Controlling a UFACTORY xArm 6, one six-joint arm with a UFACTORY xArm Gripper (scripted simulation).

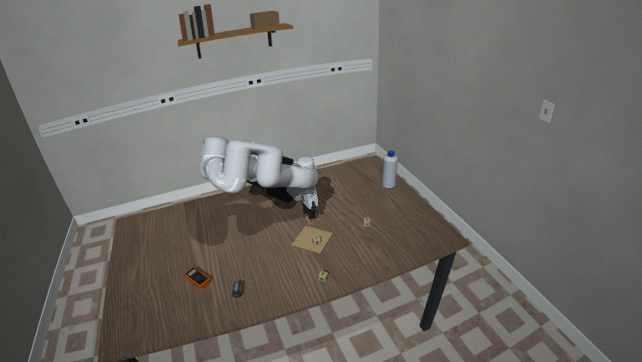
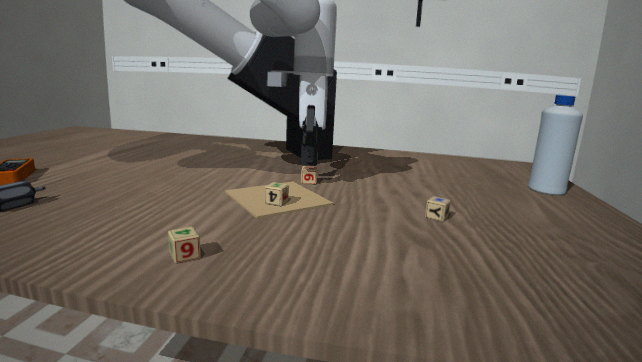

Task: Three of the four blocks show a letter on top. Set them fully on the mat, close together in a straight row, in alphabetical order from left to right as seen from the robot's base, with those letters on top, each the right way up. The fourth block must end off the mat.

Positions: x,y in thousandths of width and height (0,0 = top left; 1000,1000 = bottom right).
In view: my gripper (image 2: 482,449), a tan mat (image 2: 393,551) and a white bottle (image 2: 873,344).
